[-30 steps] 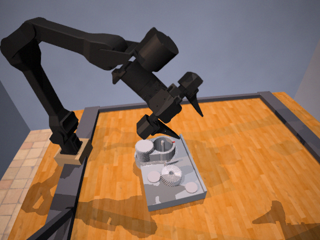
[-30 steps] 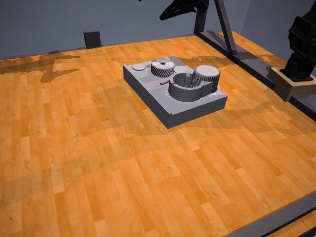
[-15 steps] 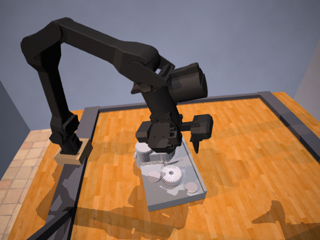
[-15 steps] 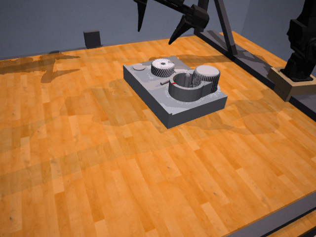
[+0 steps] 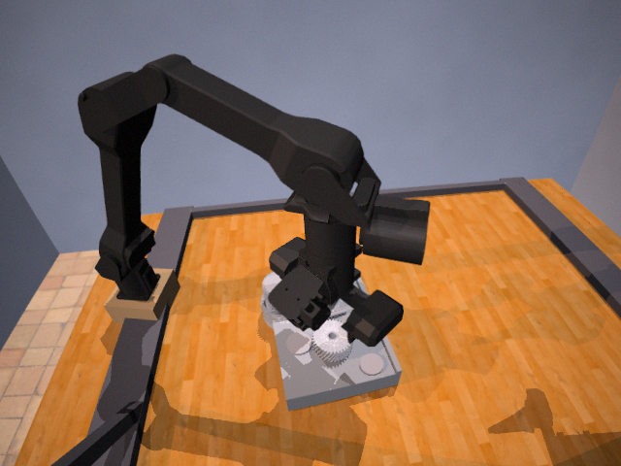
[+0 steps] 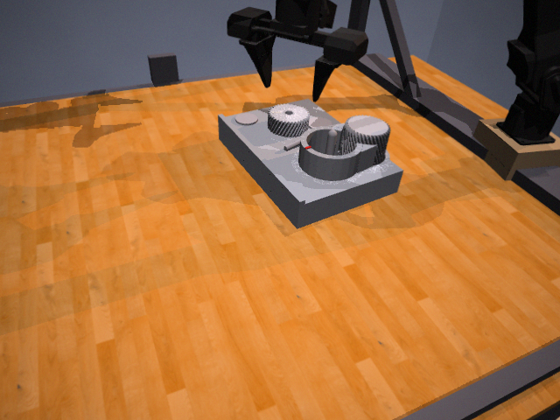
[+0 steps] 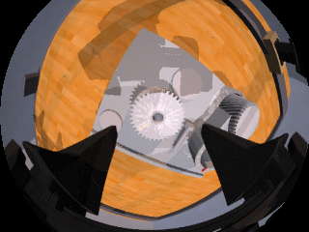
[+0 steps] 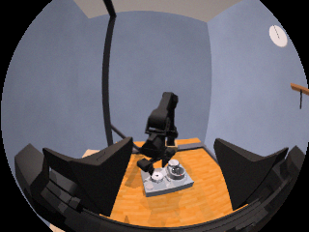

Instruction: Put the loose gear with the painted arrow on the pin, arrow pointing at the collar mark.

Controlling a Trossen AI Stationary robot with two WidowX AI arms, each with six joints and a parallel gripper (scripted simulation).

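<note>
My left hand is 8 cm above the loose gear.
</note>
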